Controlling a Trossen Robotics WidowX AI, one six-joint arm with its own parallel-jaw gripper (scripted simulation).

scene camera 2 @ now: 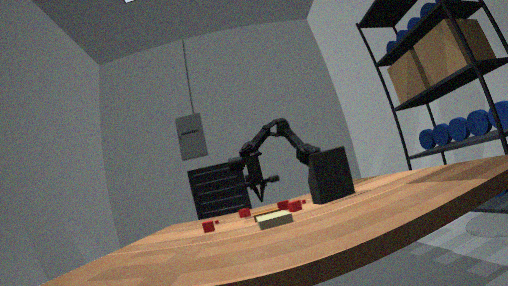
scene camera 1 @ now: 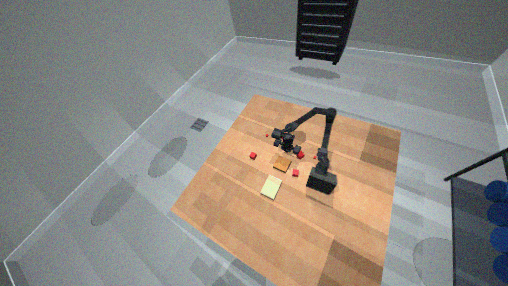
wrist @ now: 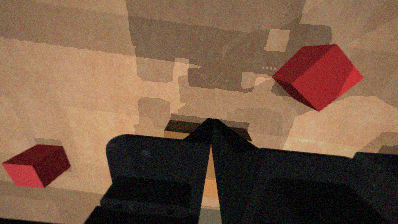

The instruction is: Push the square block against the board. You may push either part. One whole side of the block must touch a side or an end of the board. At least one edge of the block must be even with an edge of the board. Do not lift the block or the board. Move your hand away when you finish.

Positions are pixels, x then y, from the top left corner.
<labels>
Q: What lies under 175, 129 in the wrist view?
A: A square block.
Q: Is my gripper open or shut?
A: Shut.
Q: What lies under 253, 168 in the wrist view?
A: My gripper.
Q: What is my gripper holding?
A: Nothing.
</labels>
